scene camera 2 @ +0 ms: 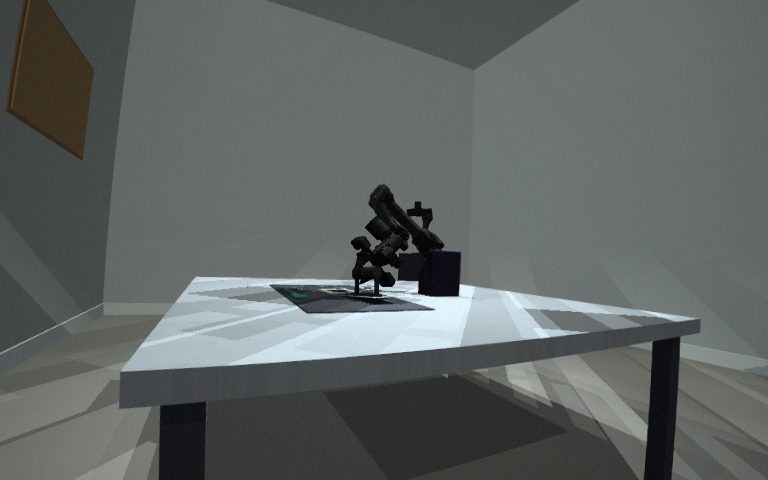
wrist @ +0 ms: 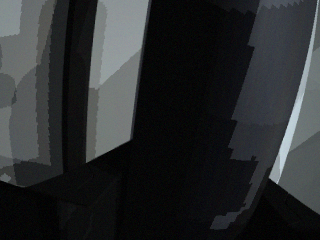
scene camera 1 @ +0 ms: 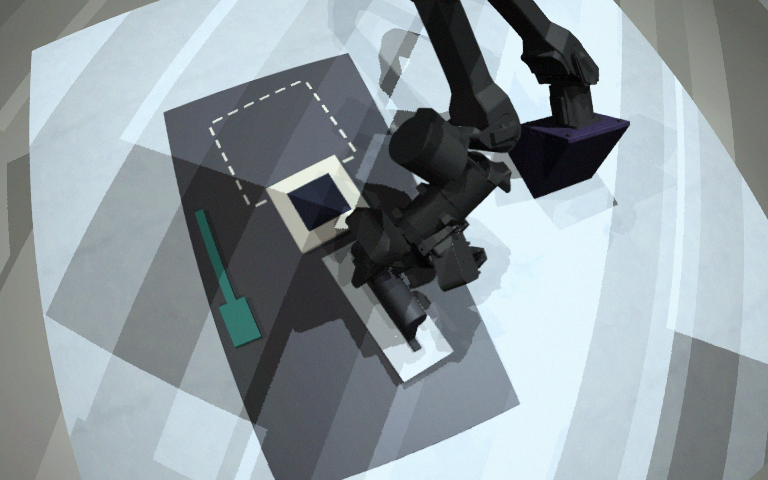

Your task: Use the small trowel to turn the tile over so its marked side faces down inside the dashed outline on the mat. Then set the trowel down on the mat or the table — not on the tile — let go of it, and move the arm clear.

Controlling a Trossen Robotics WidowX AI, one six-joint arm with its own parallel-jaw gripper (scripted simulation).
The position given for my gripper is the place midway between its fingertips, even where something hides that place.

I see my gripper [scene camera 1: 362, 285], a green trowel [scene camera 1: 236, 314] and a dark mat [scene camera 1: 319, 390].
My gripper also shows in scene camera 2 [scene camera 2: 356, 279] and in the wrist view [wrist: 184, 156].
